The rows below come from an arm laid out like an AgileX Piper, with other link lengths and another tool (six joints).
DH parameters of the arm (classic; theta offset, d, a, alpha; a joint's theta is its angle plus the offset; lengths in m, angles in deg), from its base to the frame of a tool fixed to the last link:
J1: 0 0.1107 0 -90
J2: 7.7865 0 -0.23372 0
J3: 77.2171 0 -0.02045 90
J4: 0 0.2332 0 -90
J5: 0 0 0 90
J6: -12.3 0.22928 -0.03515 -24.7
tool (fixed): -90 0.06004 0 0
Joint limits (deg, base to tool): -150..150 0..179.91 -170..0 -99.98..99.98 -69.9..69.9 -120..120
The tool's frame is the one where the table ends.
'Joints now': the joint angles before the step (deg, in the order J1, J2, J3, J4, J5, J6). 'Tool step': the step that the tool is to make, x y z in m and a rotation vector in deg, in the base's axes. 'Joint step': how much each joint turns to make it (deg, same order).
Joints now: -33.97 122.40 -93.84 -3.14 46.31 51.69
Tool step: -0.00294 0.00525 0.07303 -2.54 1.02 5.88
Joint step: 0.00 -6.28 -7.67 -0.01 13.09 -7.02
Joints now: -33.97 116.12 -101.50 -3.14 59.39 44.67
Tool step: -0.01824 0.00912 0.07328 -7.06 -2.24 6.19
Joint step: 0.00 -12.81 4.83 -1.85 1.76 -6.73
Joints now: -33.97 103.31 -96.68 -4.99 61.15 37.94
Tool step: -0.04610 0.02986 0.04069 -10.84 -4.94 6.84
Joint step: 0.01 -23.81 26.14 -2.97 -13.15 -6.21
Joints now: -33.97 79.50 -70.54 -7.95 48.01 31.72
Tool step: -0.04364 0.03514 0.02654 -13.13 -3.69 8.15
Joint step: 0.00 -22.76 21.22 -2.73 -10.00 -8.94
